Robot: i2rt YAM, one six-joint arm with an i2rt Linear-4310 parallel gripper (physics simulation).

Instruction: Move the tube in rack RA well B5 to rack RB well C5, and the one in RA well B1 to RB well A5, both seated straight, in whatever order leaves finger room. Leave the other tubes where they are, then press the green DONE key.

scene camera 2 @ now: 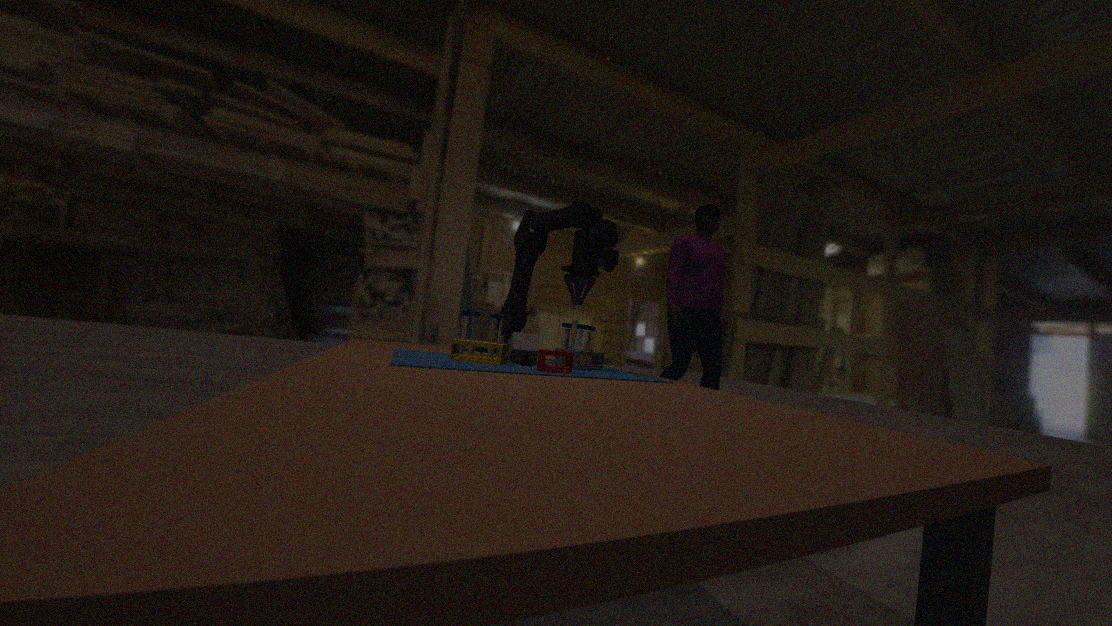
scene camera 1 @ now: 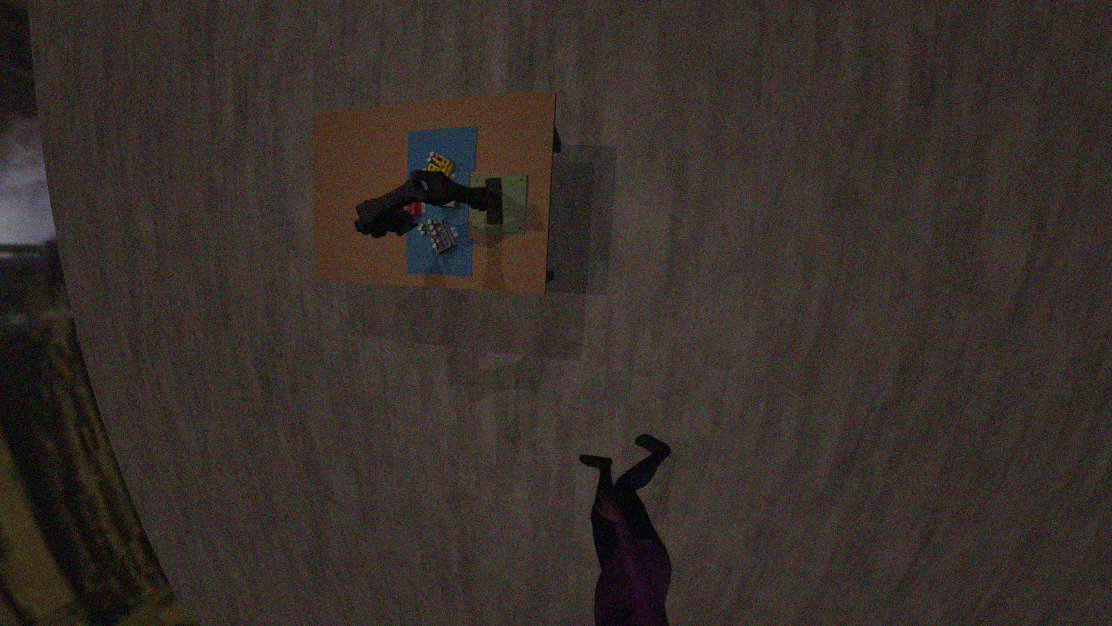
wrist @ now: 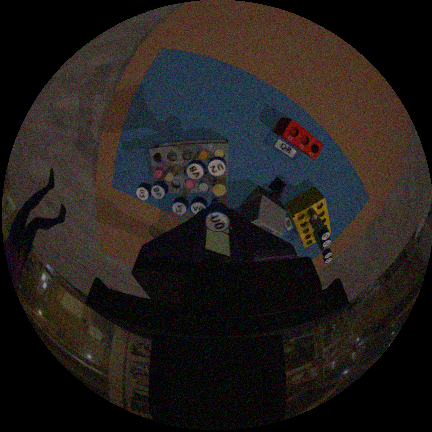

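Pixels of known places: gripper, between the fingertips: [scene camera 2: 577, 303] [scene camera 1: 415, 224] [wrist: 217, 214]; arm's base, origin of its link: [scene camera 1: 494, 201] [wrist: 212, 258].
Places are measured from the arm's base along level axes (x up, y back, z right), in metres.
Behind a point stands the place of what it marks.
Note:
My gripper [scene camera 2: 576, 301] @(x 0.176, y -0.283, z -0.100 m) [wrist: 217, 214] @(x 0.176, y -0.283, z -0.100 m) is shut on a blue-capped tube [wrist: 217, 221] @(x 0.187, y -0.284, z -0.100 m) whose white top reads U0. In scene camera 2 its pale body [scene camera 2: 575, 317] @(x 0.137, y -0.290, z -0.095 m) hangs below the fingertips, above the mat near the grey rack. The grey rack [scene camera 1: 441, 237] [wrist: 223, 150] holds several capped tubes, among them U2 [wrist: 217, 167] @(x 0.120, y -0.301, z -0.110 m) and V8 [wrist: 195, 170] @(x 0.120, y -0.289, z -0.131 m); coloured discs show in other wells. The yellow rack [scene camera 1: 440, 164] [wrist: 296, 201] holds several capped tubes at its right edge in the wrist view. Labels RA and RB are not readable, and the green DONE key cannot be made out.
A red block with holes [scene camera 1: 414, 208] @(x 0.042, y -0.374, z -0.008 m) [scene camera 2: 543, 360] @(x 0.021, y -0.404, z 0.043 m) [wrist: 293, 136] @(x 0.045, y -0.381, z -0.016 m) stands on the blue mat [scene camera 1: 439, 264] @(x -0.005, y -0.289, z -0.268 m) [wrist: 200, 90] @(x -0.005, y -0.389, z -0.183 m), beside a QR label [wrist: 285, 148] @(x -0.003, y -0.355, z 0.004 m). A grey wedge-shaped box [wrist: 270, 215] @(x 0.061, y -0.239, z 0.020 m) stands between the grey and yellow racks. A person [scene camera 1: 634, 575] [scene camera 2: 698, 272] is beyond the table.

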